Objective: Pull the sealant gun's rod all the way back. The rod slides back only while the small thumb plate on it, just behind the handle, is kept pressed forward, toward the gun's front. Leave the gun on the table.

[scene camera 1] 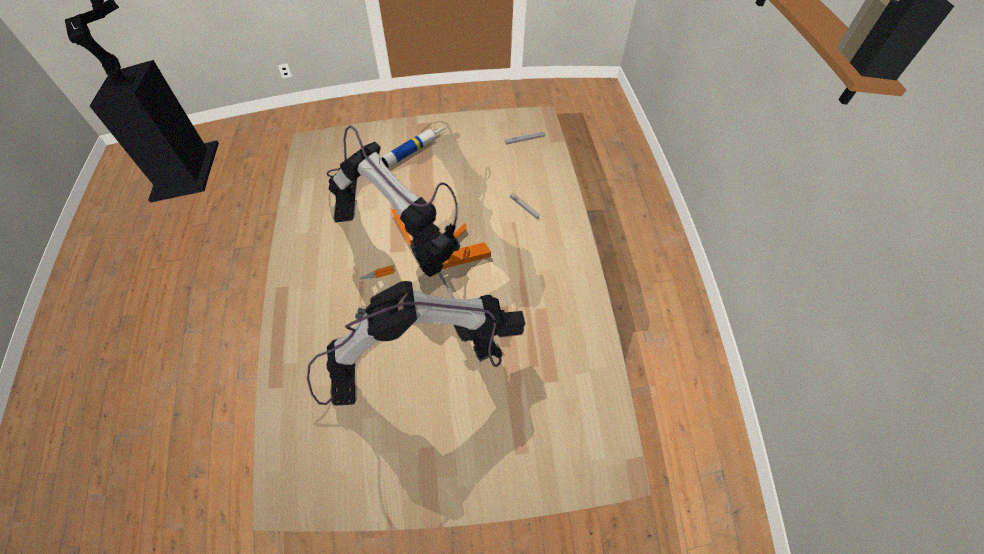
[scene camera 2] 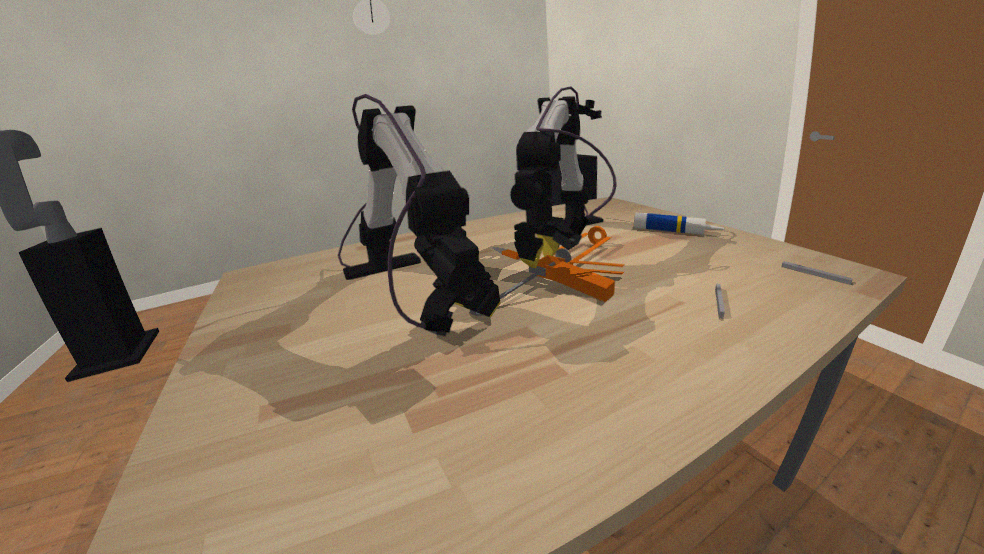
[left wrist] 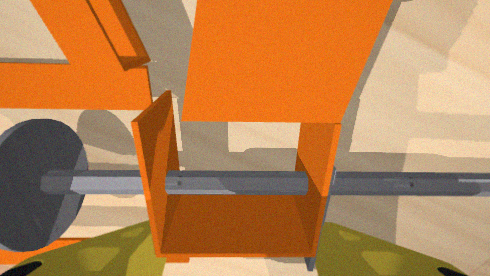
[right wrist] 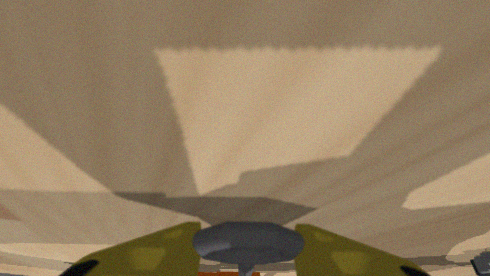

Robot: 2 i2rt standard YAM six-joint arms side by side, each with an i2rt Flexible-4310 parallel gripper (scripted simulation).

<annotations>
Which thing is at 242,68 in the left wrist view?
An orange sealant gun.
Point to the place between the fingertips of my left gripper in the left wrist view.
241,232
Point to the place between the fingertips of my left gripper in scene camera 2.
At 540,263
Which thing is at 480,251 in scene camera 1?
An orange sealant gun.
</annotations>
